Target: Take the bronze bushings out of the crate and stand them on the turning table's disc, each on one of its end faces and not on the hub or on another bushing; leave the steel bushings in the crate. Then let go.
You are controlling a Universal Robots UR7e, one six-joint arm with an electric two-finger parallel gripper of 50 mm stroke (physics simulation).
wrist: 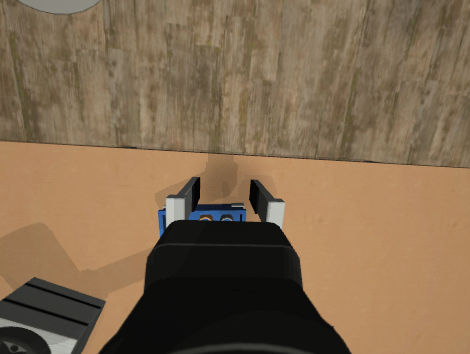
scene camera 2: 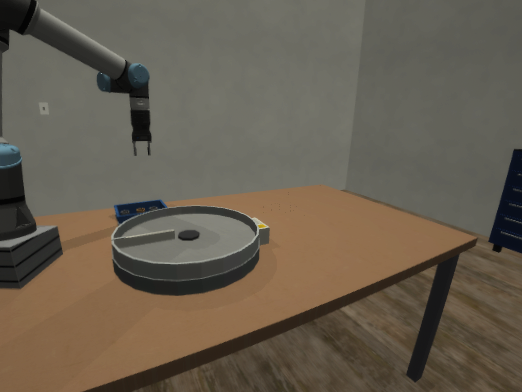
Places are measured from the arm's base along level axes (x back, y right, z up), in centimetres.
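Pixels of known places: gripper, fingertip midpoint: [wrist: 225,188] [scene camera 2: 142,155]; arm's base, origin of the base link: [scene camera 2: 2,233].
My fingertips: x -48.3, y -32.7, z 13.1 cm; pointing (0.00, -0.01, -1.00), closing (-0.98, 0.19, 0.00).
For each thing: its middle in the pictures, then the offset to it from my fingertips. "spot": a spot on its surface instead.
- blue crate, body centre: [wrist: 204,236] [scene camera 2: 141,213] dy +16.3, dx +7.0, dz -20.6 cm
- bronze bushing, body centre: [wrist: 205,221] [scene camera 2: 141,212] dy +13.0, dx +6.3, dz -21.3 cm
- turning table's grey disc, body centre: [scene camera 2: 189,236] dy +52.2, dx +3.9, dz -17.9 cm
- dark hub, body centre: [scene camera 2: 188,235] dy +52.2, dx +3.9, dz -17.4 cm
- raised rim, surface spot: [scene camera 2: 185,270] spot: dy +70.7, dx +13.9, dz -16.7 cm
- thin divider, surface spot: [scene camera 2: 145,237] spot: dy +50.2, dx +16.2, dz -15.7 cm
- small white box with a yellow mark, body centre: [scene camera 2: 256,230] dy +56.6, dx -19.0, dz -20.2 cm
The blue crate [scene camera 2: 120,216] [wrist: 220,212] stands behind the turning table, partly hidden by the gripper body in the wrist view. A bronze bushing [scene camera 2: 140,210] [wrist: 205,218] shows in it, with a steel bushing [scene camera 2: 154,209] [wrist: 227,218] beside it and another steel bushing [scene camera 2: 125,212] to the left in the scene view. Other crate contents are hidden. The turning table's grey disc [scene camera 2: 215,240] has a dark hub [scene camera 2: 188,234]; no bushing shows on its visible part. My gripper [scene camera 2: 142,154] [wrist: 225,188] is open and empty, pointing down high above the crate.
A raised rim [scene camera 2: 185,270] surrounds the disc, and a thin divider [scene camera 2: 145,237] runs from the rim towards the hub. A small white box with a yellow mark [scene camera 2: 262,234] sits against the turning table's right side. The arm's dark base block [scene camera 2: 37,255] [wrist: 55,302] stands at the left.
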